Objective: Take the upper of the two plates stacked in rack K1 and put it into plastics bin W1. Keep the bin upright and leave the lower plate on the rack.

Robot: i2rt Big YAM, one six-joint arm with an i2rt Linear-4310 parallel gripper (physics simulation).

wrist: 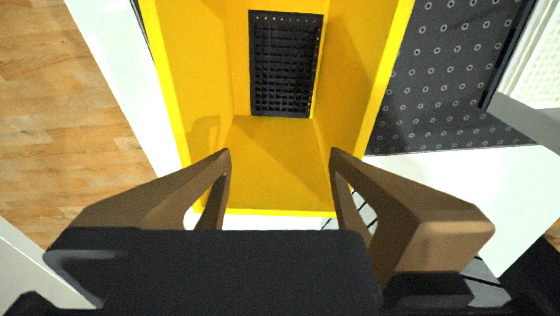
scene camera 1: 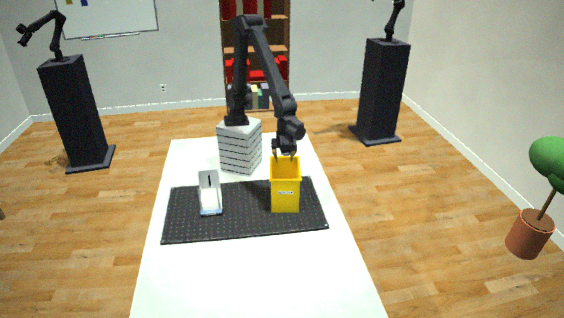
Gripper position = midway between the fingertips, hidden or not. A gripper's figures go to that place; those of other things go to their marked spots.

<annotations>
My gripper [wrist: 280, 156] is 13 cm from the lens. A yellow plastics bin W1 [wrist: 279, 165]: 24 cm from the lens. A black plate [wrist: 283, 49] is 30 cm from the lens. The marked spots on the black plate and the yellow plastics bin W1 are 14 cm apart.
</annotations>
